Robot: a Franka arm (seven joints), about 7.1 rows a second.
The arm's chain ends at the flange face. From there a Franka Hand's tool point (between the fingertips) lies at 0.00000 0.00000 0.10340 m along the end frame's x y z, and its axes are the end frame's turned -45 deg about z.
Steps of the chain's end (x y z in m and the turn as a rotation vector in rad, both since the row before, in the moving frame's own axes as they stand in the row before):
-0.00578, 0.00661, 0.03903, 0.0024, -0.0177, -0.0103
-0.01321, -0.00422, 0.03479, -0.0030, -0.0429, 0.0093
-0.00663, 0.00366, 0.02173, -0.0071, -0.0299, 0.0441
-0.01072, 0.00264, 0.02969, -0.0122, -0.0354, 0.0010
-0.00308, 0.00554, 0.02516, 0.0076, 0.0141, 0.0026
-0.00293, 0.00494, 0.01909, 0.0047, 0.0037, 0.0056
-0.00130, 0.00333, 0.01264, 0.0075, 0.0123, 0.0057
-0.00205, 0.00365, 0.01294, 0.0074, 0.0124, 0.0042
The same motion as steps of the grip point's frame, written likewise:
-0.00989, -0.00088, 0.03901, 0.0142, -0.0108, -0.0103
-0.00970, -0.01526, 0.03469, 0.0282, -0.0325, 0.0093
-0.00994, -0.00383, 0.02168, 0.0161, -0.0262, 0.0441
-0.01293, -0.00741, 0.02962, 0.0164, -0.0337, 0.0010
-0.00451, 0.00222, 0.02515, -0.0046, 0.0153, 0.0026
-0.00495, 0.00135, 0.01909, 0.0007, 0.0059, 0.0056
-0.00183, 0.00179, 0.01263, -0.0034, 0.0140, 0.0057
-0.00258, 0.00150, 0.01293, -0.0035, 0.0140, 0.0042

